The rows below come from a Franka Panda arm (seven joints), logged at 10 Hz.
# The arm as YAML. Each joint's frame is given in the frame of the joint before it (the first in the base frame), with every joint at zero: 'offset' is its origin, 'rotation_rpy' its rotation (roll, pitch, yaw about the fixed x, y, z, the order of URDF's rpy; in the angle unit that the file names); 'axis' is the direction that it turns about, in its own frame. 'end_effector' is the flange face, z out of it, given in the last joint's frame.
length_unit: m
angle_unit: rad
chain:
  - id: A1
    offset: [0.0, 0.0, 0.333]
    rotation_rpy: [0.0, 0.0, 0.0]
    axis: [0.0, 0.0, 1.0]
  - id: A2
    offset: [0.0, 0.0, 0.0]
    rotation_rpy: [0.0, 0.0, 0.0]
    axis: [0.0, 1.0, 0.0]
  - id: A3
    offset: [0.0, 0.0, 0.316]
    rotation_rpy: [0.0, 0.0, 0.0]
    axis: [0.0, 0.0, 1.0]
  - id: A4
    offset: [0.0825, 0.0, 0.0]
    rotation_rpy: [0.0, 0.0, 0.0]
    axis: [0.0, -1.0, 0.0]
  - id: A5
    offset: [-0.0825, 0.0, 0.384]
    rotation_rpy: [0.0, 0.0, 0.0]
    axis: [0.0, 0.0, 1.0]
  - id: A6
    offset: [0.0, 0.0, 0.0]
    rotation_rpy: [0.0, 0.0, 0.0]
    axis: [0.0, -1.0, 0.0]
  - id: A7
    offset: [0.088, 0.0, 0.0]
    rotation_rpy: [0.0, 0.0, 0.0]
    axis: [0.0, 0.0, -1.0]
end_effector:
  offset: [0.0, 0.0, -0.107]
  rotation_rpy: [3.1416, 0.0, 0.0]
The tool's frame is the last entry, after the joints.
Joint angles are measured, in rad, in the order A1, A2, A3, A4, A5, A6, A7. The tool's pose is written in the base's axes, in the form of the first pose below.
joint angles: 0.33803 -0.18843 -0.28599 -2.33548 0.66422 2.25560 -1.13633
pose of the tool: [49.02, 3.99, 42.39, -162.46, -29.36, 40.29]
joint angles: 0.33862 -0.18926 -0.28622 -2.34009 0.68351 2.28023 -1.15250
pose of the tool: [49.13, 3.84, 42.41, -163.12, -30.55, 40.02]
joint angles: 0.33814 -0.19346 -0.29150 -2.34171 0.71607 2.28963 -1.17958
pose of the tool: [49.18, 3.52, 42.63, -162.95, -32.26, 39.54]
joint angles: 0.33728 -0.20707 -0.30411 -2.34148 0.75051 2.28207 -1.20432
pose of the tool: [49.08, 2.93, 43.25, -161.99, -34.26, 38.57]
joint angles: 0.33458 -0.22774 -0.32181 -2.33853 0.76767 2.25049 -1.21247
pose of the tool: [48.78, 2.17, 44.14, -160.25, -35.59, 37.39]
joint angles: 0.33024 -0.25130 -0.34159 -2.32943 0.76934 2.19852 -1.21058
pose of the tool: [48.38, 1.37, 45.29, -158.15, -36.41, 36.58]
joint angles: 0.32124 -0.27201 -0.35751 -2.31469 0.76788 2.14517 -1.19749
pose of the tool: [48.04, 0.52, 46.58, -155.96, -36.94, 35.33]
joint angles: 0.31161 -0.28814 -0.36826 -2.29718 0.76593 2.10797 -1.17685
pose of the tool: [47.88, -0.28, 47.91, -154.40, -37.40, 33.80]
